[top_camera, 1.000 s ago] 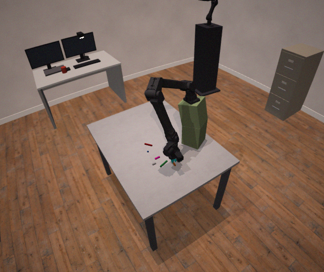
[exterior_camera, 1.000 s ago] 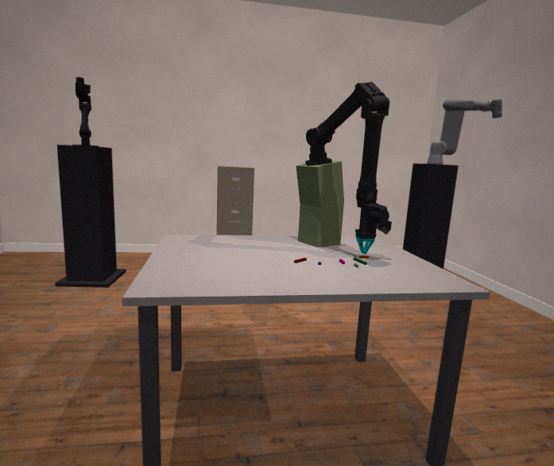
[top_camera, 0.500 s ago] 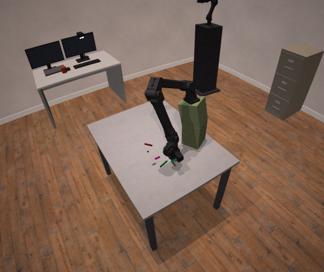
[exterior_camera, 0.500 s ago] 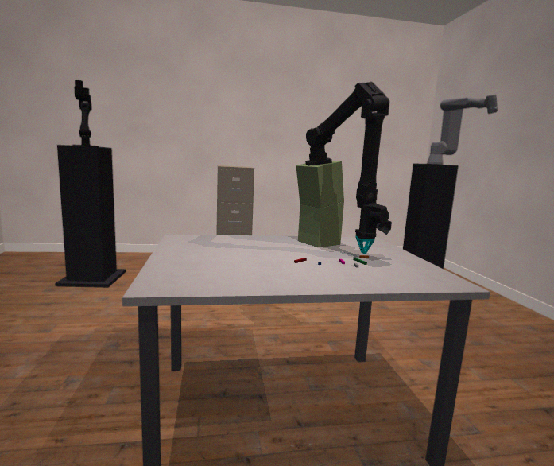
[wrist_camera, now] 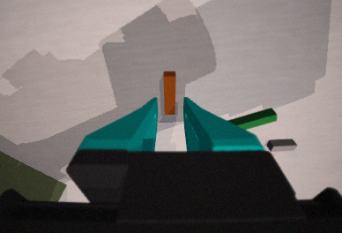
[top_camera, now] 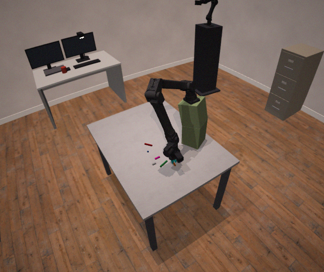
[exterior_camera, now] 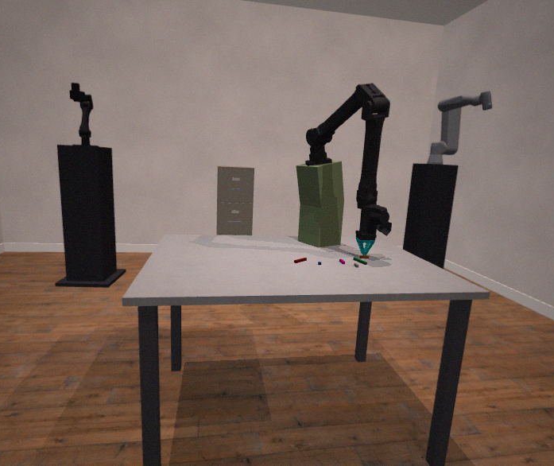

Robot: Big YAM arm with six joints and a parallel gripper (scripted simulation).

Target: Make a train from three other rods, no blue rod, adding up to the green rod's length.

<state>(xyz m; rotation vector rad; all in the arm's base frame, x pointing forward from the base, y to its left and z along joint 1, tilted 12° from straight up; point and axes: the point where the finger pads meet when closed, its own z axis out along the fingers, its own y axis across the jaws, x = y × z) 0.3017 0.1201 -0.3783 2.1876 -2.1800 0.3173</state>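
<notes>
Now: the orange rod 20 mm below my hand. Also, from my hand: grey rod 140 mm ahead, 70 mm to the right, 20 mm below; then green rod 70 mm ahead, 40 mm to the right, 20 mm below; then small blue rod 120 mm ahead, 220 mm to the right, 20 mm below.
</notes>
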